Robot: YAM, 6 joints.
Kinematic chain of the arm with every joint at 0, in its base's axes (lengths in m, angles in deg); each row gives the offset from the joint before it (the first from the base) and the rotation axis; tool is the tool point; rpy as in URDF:
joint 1: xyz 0 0 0.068 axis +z
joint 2: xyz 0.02 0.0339 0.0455 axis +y
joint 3: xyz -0.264 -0.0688 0 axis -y
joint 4: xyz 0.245 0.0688 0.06 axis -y
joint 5: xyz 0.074 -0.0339 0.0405 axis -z
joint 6: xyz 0.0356 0 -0.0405 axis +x
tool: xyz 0 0 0 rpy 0 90 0
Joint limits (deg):
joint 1: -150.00..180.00
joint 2: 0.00..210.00
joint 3: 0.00..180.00
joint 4: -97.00..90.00
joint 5: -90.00..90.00
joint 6: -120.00..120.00
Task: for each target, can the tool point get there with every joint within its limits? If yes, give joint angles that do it. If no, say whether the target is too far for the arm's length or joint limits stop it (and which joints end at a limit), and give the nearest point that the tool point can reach.
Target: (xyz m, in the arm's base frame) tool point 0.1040 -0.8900 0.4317
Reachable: no: too far | nearest point 0.0706 -0.6041 0.3272 | short by 0.306 m
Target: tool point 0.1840 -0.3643 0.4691
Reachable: yes | joints -61.99 112.68 139.63 -55.87 14.09 81.37
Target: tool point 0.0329 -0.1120 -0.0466
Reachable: yes | joints -86.70 143.85 28.79 -20.58 -47.83 96.19
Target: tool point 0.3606 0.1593 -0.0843
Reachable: yes | joints 28.77 156.01 69.94 36.35 72.09 22.34
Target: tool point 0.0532 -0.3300 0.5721
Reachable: yes | joints 93.34 44.28 161.80 -29.48 72.40 -3.25
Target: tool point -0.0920 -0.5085 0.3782
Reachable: yes | joints -101.71 124.61 127.11 -15.02 -21.71 -90.16
